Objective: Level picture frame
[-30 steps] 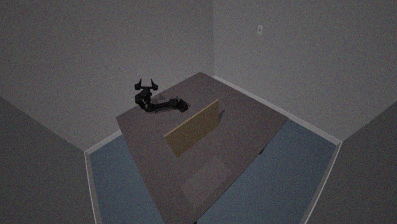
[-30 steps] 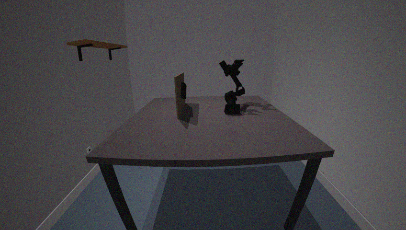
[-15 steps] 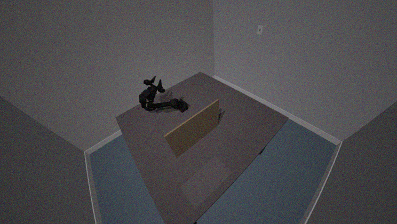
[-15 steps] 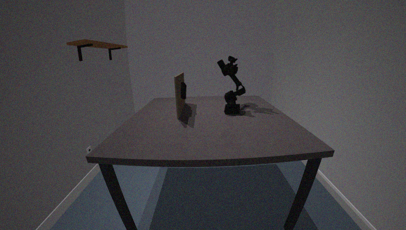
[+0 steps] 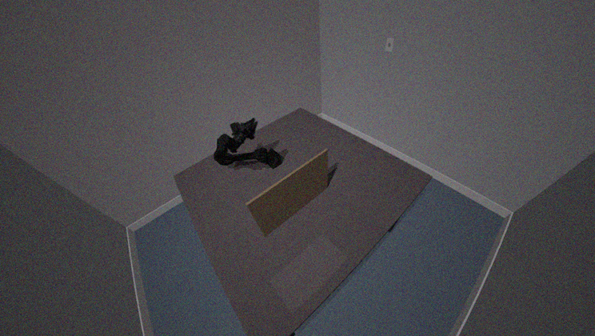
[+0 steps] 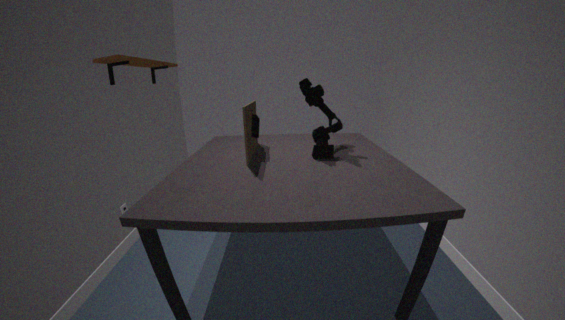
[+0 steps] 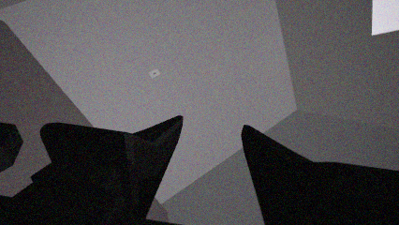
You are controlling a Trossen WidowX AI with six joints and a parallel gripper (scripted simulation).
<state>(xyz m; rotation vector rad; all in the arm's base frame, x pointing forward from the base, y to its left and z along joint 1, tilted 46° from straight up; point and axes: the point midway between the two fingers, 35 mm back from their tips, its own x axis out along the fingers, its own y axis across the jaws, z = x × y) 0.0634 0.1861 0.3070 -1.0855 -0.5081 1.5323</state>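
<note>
Now: the picture frame 36 cm ahead of my gripper tip, 24 cm below it and 9 cm to the right of it. The rest, counted from my gripper tip: tan wall board (37 cm ahead, 25 cm below, 8 cm to the right).
</note>
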